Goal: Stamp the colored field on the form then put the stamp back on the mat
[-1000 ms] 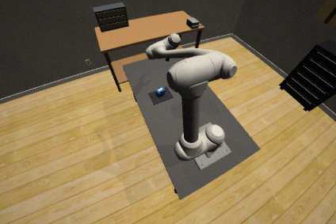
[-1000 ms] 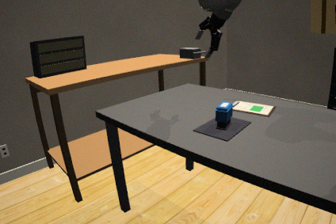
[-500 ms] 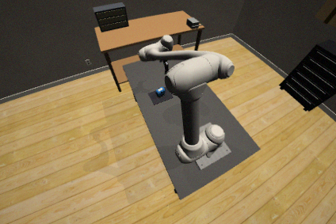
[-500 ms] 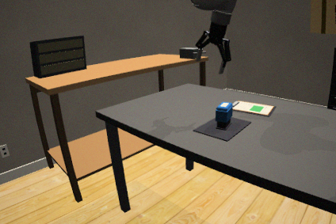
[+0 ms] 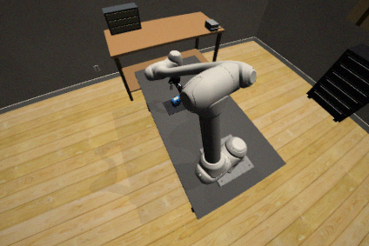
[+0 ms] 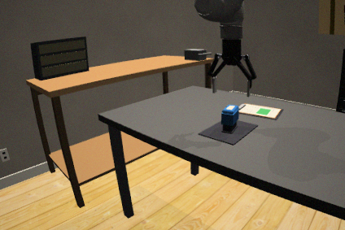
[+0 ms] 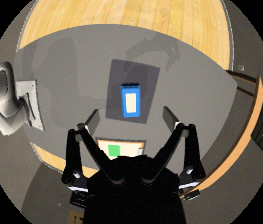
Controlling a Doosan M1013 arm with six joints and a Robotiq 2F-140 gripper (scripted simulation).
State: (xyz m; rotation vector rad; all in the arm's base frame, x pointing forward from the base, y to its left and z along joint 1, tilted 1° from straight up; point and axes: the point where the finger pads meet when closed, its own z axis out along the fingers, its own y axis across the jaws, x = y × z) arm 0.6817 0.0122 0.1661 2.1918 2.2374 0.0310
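Now: hand 120 mm above the blue stamp. The rest, counted from my hand: dark mat (170 mm below); then form (50 mm behind, 300 mm to the right, 160 mm below).
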